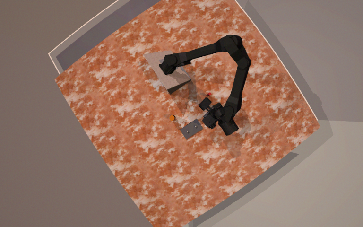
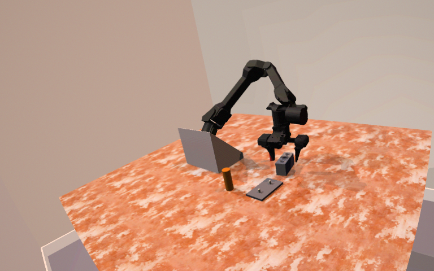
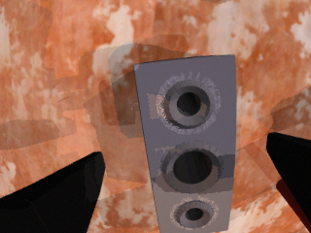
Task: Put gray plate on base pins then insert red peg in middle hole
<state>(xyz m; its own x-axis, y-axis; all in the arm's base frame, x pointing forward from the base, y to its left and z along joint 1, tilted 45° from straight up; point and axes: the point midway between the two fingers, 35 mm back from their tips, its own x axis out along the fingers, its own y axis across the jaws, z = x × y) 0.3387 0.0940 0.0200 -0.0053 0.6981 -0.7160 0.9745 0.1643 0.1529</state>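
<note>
Now: gripper tip right at the gray plate. Also, from my gripper tip: orange cylinder 200 mm to the right, 110 mm behind; gray base 150 mm to the right, 30 mm below, 10 mm ahead; red peg 100 mm behind, 40 mm to the left.
</note>
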